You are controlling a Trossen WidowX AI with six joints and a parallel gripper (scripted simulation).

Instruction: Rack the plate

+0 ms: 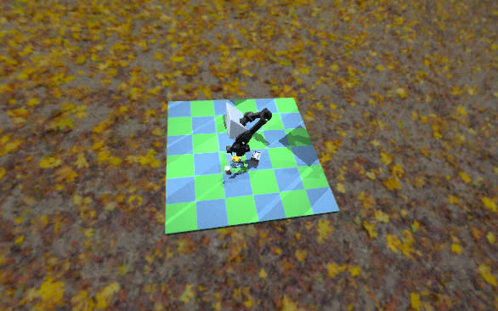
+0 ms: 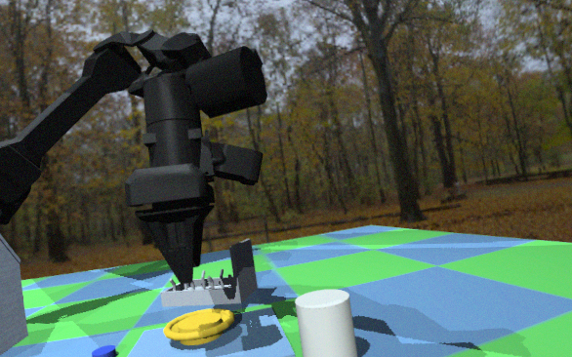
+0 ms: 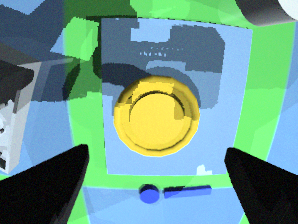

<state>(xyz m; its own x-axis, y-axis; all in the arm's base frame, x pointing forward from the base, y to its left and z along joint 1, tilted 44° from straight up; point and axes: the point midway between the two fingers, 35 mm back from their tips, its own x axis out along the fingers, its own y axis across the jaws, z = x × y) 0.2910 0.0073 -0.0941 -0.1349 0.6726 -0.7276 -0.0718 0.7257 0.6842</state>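
The yellow plate lies 5 cm below my gripper tip. Round my gripper tip: white cylinder (12 cm ahead, 8 cm to the right, 5 cm below); dish rack (1 cm behind, 17 cm to the left, 5 cm below); blue spoon (9 cm behind, 3 cm to the right, 7 cm below).
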